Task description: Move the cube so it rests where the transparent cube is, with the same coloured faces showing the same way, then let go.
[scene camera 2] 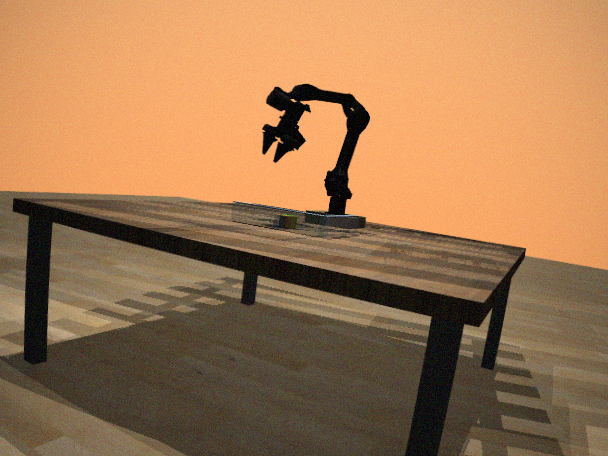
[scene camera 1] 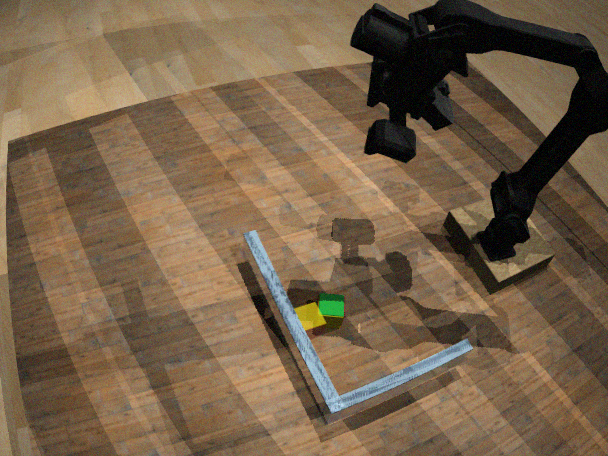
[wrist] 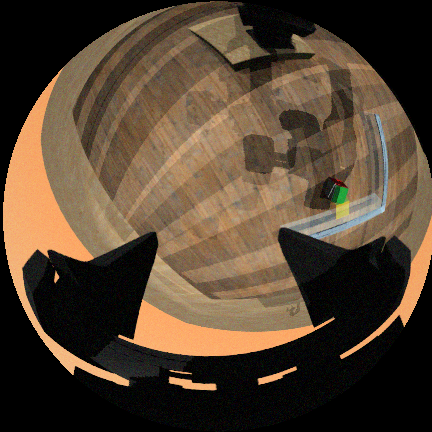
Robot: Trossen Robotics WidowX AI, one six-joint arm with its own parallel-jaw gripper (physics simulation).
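Pixels of known places: gripper, fingertip midpoint: (scene camera 2: 268,158) (scene camera 1: 368,128) (wrist: 218,236); arm's base, link origin: (scene camera 2: 336,214) (scene camera 1: 496,244).
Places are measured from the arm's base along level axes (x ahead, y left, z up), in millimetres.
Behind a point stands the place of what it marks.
Observation:
The solid cube (scene camera 1: 331,306) @[x 336, y 52, z -2 mm] (wrist: 339,193) @[x 331, y 47, z -2 mm] rests on the table inside the angled wall; it has a green top and a yellow side in scene camera 1, and green, red and dark faces in the wrist view. The transparent cube (scene camera 1: 308,316) @[x 374, y 62, z -2 mm] (wrist: 342,210) @[x 376, y 62, z -2 mm] shows a yellow top and a faint red side, right beside the solid cube and close to the longer wall arm. In scene camera 2 the two overlap as one small block, too small to tell apart. My gripper (scene camera 1: 417,131) (scene camera 2: 270,156) @[x 243, y -142, z 166 mm] (wrist: 218,236) @[x 243, y -142, z 166 mm] is open and empty, high above the table and away from the cubes.
A light-blue L-shaped wall (scene camera 1: 280,293) @[x 409, y 27, z 19 mm] (wrist: 384,170) @[x 278, y 190, z 19 mm] borders the cubes on two sides. The arm stands on a block base (scene camera 1: 532,254) @[x -73, y 38, z 0 mm] (scene camera 2: 351,221) (wrist: 220,41) @[x -6, y -87, z 0 mm] on the wooden table (scene camera 1: 150,225) @[x 592, y -183, z -42 mm] (scene camera 2: 400,265) @[x 555, y 542, z -42 mm]. Arm shadows cross the table near the cubes.

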